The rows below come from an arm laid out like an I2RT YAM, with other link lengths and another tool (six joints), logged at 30 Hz.
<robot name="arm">
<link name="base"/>
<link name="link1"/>
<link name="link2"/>
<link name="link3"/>
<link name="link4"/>
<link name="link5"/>
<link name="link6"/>
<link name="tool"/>
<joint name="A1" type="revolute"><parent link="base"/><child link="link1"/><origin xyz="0 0 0.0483" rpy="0 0 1.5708"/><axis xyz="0 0 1"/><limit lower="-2.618" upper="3.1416"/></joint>
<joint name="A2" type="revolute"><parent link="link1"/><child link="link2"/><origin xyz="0.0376 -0.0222 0.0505" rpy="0 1.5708 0"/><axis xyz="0 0 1"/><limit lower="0" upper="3.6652"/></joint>
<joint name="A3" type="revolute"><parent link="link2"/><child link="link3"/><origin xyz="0 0.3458 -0.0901" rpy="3.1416 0 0"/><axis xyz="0 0 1"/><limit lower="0" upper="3.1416"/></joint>
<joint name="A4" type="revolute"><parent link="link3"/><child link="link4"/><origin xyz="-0.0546 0.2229 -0.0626" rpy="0 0 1.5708"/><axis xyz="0 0 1"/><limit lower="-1.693" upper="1.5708"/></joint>
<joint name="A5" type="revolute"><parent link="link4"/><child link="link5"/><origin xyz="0.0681 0.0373 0.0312" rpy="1.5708 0 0"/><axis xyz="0 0 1"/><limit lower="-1.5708" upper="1.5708"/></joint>
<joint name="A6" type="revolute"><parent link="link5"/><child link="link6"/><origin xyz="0.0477 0 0.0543" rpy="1.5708 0 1.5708"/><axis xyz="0 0 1"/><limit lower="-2.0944" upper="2.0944"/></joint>
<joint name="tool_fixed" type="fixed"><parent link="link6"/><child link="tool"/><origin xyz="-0.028 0.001 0.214" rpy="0 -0.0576 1.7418"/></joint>
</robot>
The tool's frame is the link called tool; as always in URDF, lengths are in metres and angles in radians.
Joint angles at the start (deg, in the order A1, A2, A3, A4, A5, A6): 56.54 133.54 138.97 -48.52 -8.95 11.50
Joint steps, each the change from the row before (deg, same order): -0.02 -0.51 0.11 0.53 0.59 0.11; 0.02 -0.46 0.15 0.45 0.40 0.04; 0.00 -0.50 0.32 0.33 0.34 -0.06; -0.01 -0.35 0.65 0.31 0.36 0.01; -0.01 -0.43 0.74 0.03 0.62 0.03; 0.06 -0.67 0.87 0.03 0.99 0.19; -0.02 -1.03 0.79 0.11 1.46 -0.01; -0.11 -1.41 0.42 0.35 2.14 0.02; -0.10 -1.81 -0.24 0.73 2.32 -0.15
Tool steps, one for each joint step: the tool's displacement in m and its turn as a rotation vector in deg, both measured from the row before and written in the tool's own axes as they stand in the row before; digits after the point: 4 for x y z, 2 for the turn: -0.0082 0.0008 -0.0043 0.15 -1.28 -0.06; -0.0073 0.0018 -0.0041 -0.03 -1.12 -0.12; -0.0081 0.0023 -0.0051 -0.11 -1.18 -0.21; -0.0094 0.0025 -0.0047 -0.14 -1.34 -0.15; -0.0097 0.0014 -0.0056 0.14 -1.34 -0.12; -0.0128 0.0019 -0.0080 0.30 -1.79 -0.03; -0.0167 0.0002 -0.0108 0.65 -2.33 -0.20; -0.0201 -0.0032 -0.0127 1.27 -2.85 -0.11; -0.0211 -0.0041 -0.0141 1.38 -3.02 -0.22
